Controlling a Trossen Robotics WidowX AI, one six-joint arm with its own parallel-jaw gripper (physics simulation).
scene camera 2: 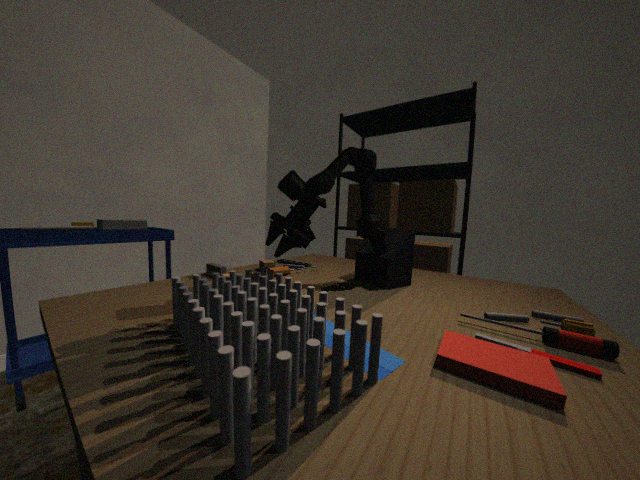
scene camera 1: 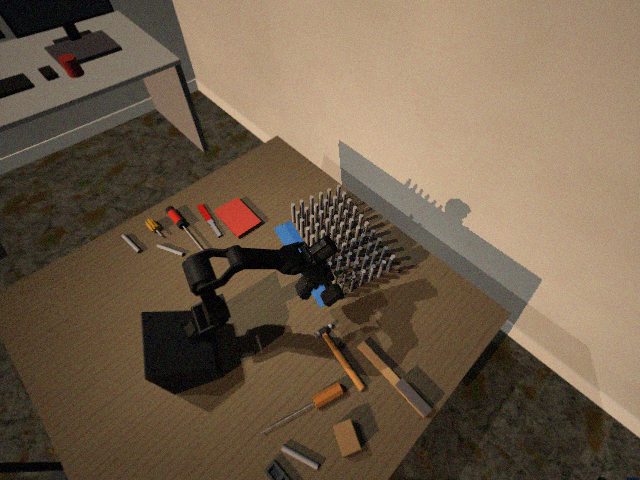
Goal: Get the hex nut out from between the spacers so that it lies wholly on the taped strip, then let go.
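Pixels of known places: gripper, fingertip midpoint: (scene camera 2: 270, 250); arm's base, origin of the base link: (scene camera 2: 381, 248) (scene camera 1: 194, 330).
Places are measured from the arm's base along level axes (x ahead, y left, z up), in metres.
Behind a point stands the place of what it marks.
Note:
My gripper (scene camera 1: 318, 292) (scene camera 2: 272, 249) @[x 0.407, y -0.199, z 0.005 m] is open and empty. It points down and hangs above the end of the blue taped strip nearer the hammer. The blue taped strip (scene camera 1: 287, 233) @[x 0.490, y 0.161, z -0.146 m] (scene camera 2: 385, 363) @[x 0.495, y 0.192, z -0.145 m] lies flat along the robot's side of the spacers; the gripper and wrist hide its middle in the scene camera 1 view. The spacers, upright grey posts (scene camera 1: 293, 212) (scene camera 2: 242, 418), stand in a dense block of rows on the table. The hex nut cannot be made out in either view; posts or the arm may hide it.
A hammer (scene camera 1: 343, 360) @[x 0.290, y -0.351, z -0.126 m] and a flat file (scene camera 1: 395, 379) @[x 0.368, y -0.502, z -0.128 m] lie near the strip's end. An orange-handled screwdriver (scene camera 1: 327, 395) @[x 0.178, y -0.389, z -0.111 m] and a tan block (scene camera 1: 346, 437) @[x 0.141, y -0.502, z -0.104 m] lie farther off. A red flat box (scene camera 1: 238, 217) @[x 0.385, y 0.347, z -0.125 m] (scene camera 2: 498, 367) @[x 0.424, y 0.361, z -0.125 m] lies beyond the strip's other end, beside a red-handled screwdriver (scene camera 1: 176, 216) @[x 0.201, y 0.509, z -0.112 m] (scene camera 2: 578, 342) @[x 0.217, y 0.517, z -0.125 m].

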